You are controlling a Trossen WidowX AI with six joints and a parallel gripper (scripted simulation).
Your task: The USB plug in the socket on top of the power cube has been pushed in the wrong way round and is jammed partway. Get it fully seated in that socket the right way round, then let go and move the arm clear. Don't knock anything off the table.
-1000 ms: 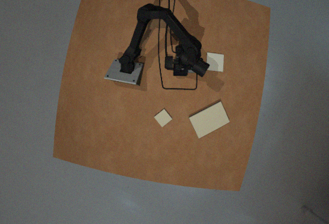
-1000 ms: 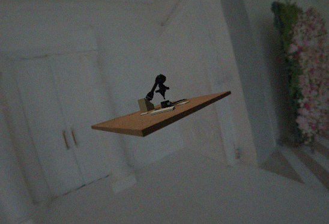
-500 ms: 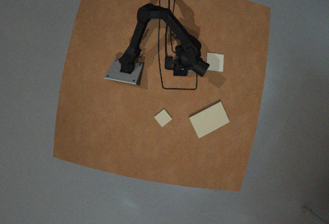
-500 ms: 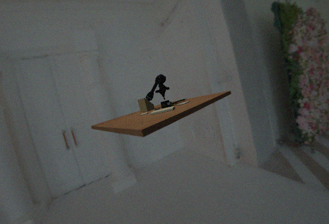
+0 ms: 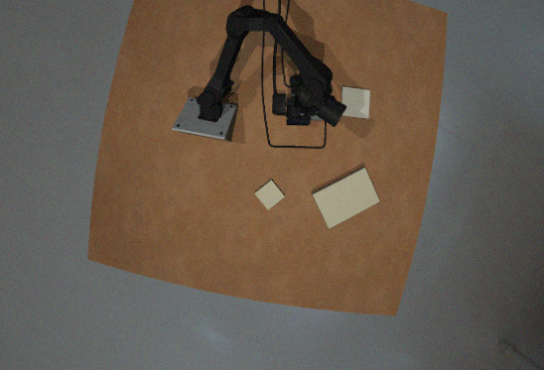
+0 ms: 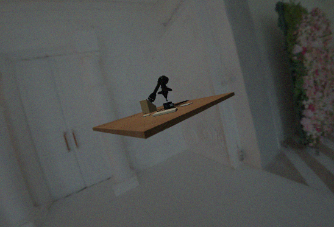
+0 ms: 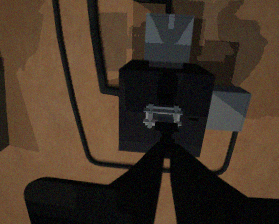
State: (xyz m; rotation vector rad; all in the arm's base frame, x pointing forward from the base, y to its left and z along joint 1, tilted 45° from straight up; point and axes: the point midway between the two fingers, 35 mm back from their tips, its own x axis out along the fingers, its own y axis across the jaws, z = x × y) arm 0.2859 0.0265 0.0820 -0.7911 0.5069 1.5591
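Right now the silver-rimmed USB socket is 60 mm below my gripper tip. Also, from my gripper tip: cream slab (240 mm ahead, 250 mm to the right, 120 mm below); then cream square (40 mm behind, 300 mm to the right, 120 mm below).
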